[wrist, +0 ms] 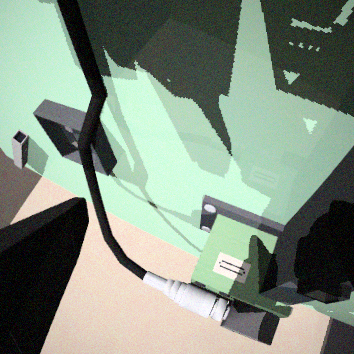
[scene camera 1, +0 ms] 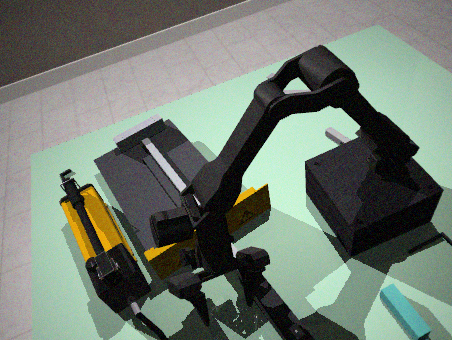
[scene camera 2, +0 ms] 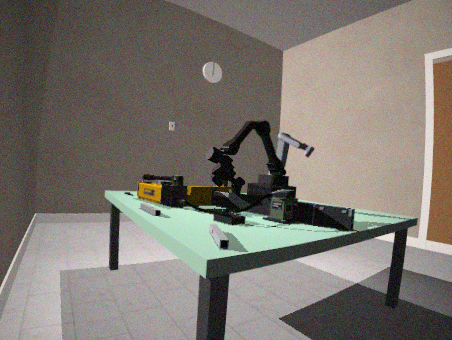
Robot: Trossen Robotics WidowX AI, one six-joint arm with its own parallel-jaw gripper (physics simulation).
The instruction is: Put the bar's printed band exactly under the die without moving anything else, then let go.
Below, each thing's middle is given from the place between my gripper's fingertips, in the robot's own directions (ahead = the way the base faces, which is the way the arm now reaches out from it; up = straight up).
The white plug (wrist: 198,300) lies 90 mm behind my hand, 220 mm to the left of it and 10 mm above it. The rest, counted from my hand: yellow and black hand pump (scene camera 1: 114,272) (250 mm ahead, 300 mm to the right, 30 mm below).
